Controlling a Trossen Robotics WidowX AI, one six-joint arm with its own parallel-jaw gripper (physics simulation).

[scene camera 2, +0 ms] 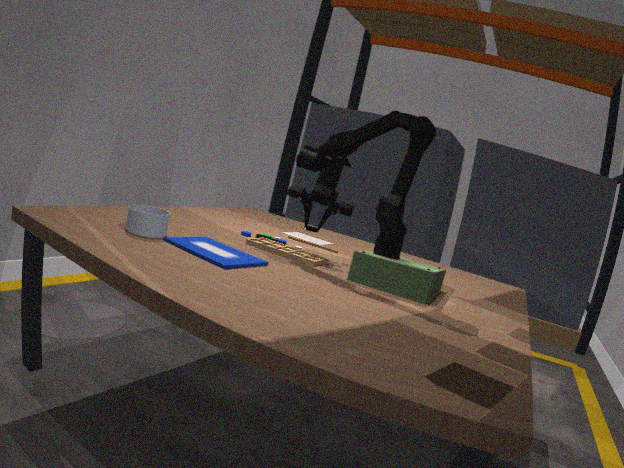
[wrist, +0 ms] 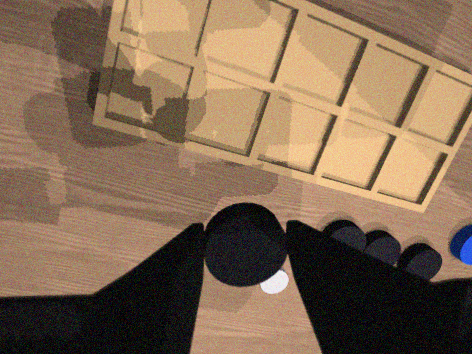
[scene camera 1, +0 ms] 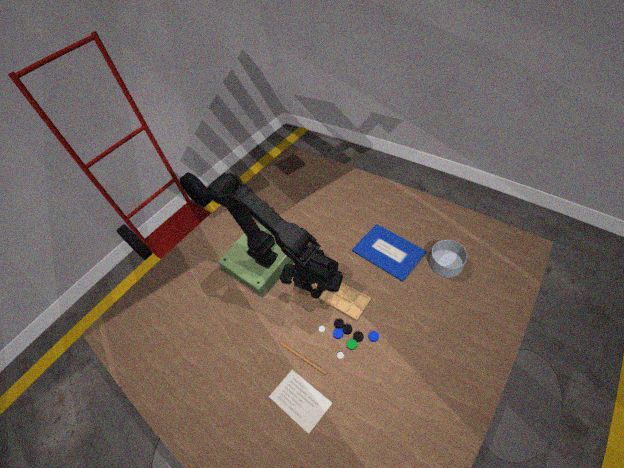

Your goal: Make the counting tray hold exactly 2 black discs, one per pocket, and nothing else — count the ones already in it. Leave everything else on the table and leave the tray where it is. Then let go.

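Note:
My gripper (scene camera 1: pixel 316 292) (scene camera 2: pixel 312 226) (wrist: pixel 245 232) is shut on a black disc (wrist: pixel 245 252), held above the table. In the wrist view the held disc shows beside the tray's long edge. The pale wooden counting tray (scene camera 1: pixel 362 308) (scene camera 2: pixel 272 249) (wrist: pixel 295 172) lies flat, with two rows of square pockets. No disc shows in the pockets visible in the wrist view; some pockets are cut off or shadowed. Three loose black discs, one (scene camera 1: pixel 338 323) (wrist: pixel 348 237), a second (scene camera 1: pixel 347 328) (wrist: pixel 384 249) and a third (scene camera 1: pixel 357 336) (wrist: pixel 422 262), lie on the table beside the tray.
Near them lie blue discs (scene camera 1: pixel 338 333) (scene camera 1: pixel 373 336), a green disc (scene camera 1: pixel 351 344) and white discs (scene camera 1: pixel 321 328) (scene camera 1: pixel 340 355). A blue folder (scene camera 1: pixel 408 264) (scene camera 2: pixel 231 260), grey round container (scene camera 1: pixel 447 257) (scene camera 2: pixel 147 221), thin stick (scene camera 1: pixel 303 358) and paper (scene camera 1: pixel 301 400) are farther out.

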